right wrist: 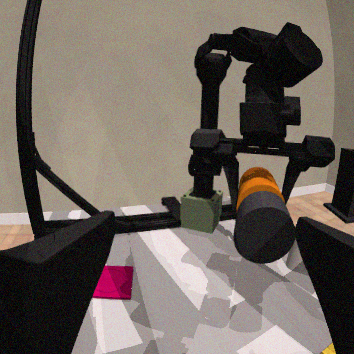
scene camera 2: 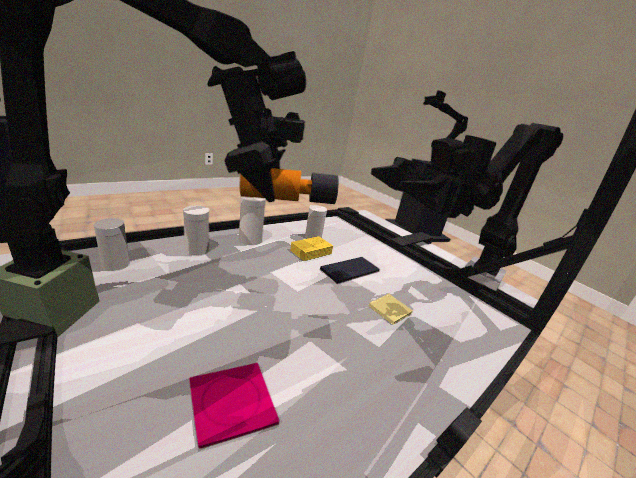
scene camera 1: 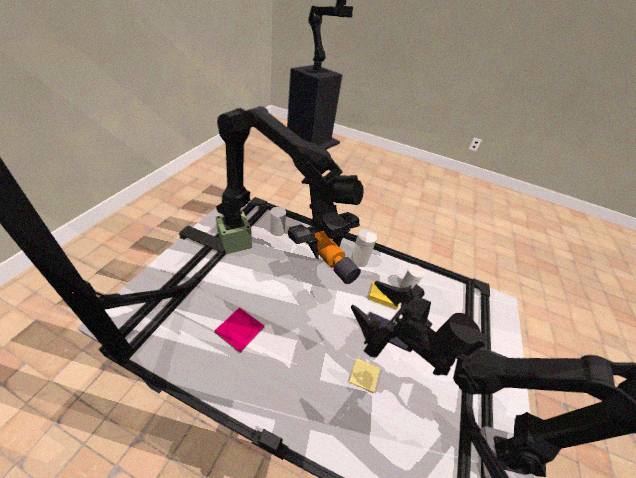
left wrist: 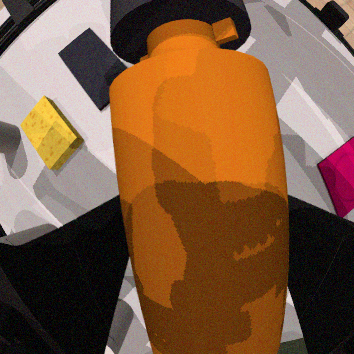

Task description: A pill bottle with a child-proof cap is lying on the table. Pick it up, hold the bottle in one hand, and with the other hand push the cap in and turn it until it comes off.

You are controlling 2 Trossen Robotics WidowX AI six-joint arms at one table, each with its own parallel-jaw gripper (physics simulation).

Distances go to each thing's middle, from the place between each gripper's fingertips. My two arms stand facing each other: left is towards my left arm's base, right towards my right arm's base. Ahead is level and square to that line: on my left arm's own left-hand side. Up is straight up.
I see the orange pill bottle (scene camera 2: 287,184) 10 mm to the right of my left hand and 20 mm above it. The rest, counted from my left hand: dark tile (scene camera 2: 339,272) (70 mm ahead, 230 mm to the right, 210 mm below); then cap (scene camera 2: 324,189) (20 mm behind, 80 mm to the right, 30 mm above).
My right hand is 6 cm short of the cap, 8 cm to the right of it and 4 cm above it. Round my right hand: dark tile: 15 cm ahead, 7 cm to the right, 28 cm below; then orange pill bottle: 8 cm ahead, 15 cm to the left, 5 cm below.
